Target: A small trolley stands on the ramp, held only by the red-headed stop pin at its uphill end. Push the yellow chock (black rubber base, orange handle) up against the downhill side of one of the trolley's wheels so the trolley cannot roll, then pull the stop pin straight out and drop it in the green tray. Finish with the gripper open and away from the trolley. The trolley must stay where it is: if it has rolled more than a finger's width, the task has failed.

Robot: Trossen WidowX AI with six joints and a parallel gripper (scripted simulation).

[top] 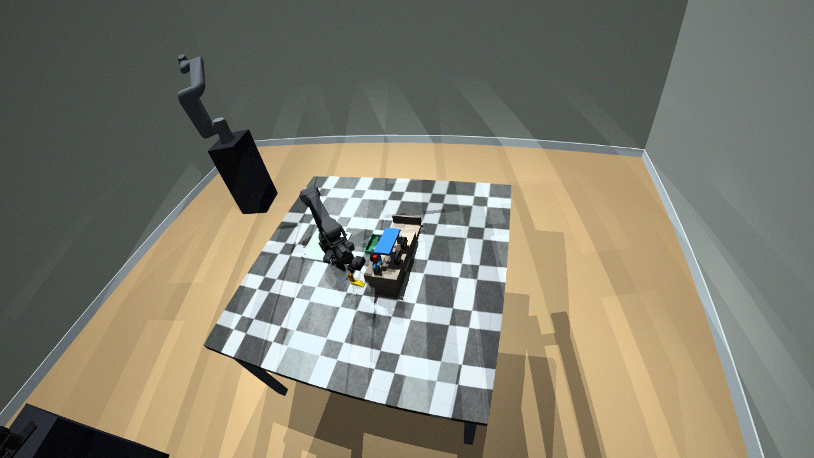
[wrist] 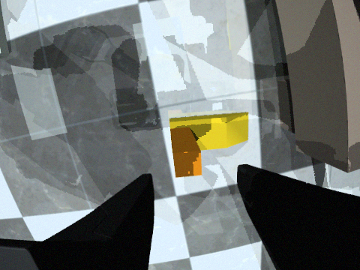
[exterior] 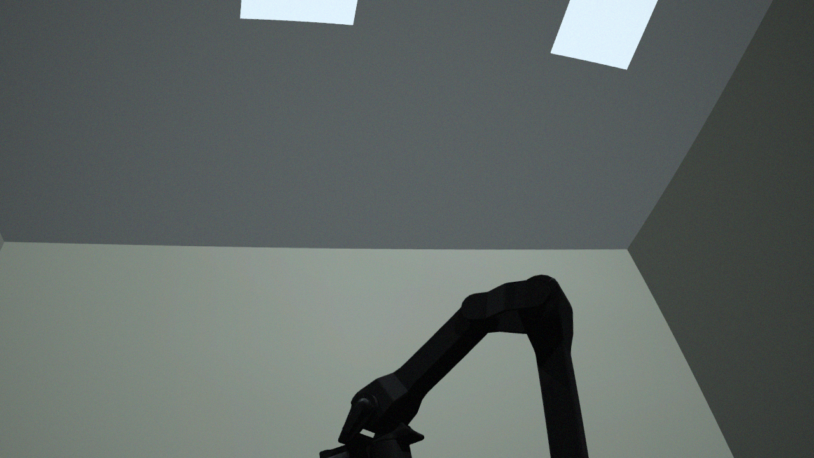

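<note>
My gripper tip is 60 mm above the yellow chock, 20 mm short of it and 10 mm to the left of it. Also, from my gripper tip: blue-topped trolley (170 mm ahead, 110 mm to the left, 30 mm above); red-headed stop pin (130 mm ahead, 50 mm above, 10 mm to the left).
</note>
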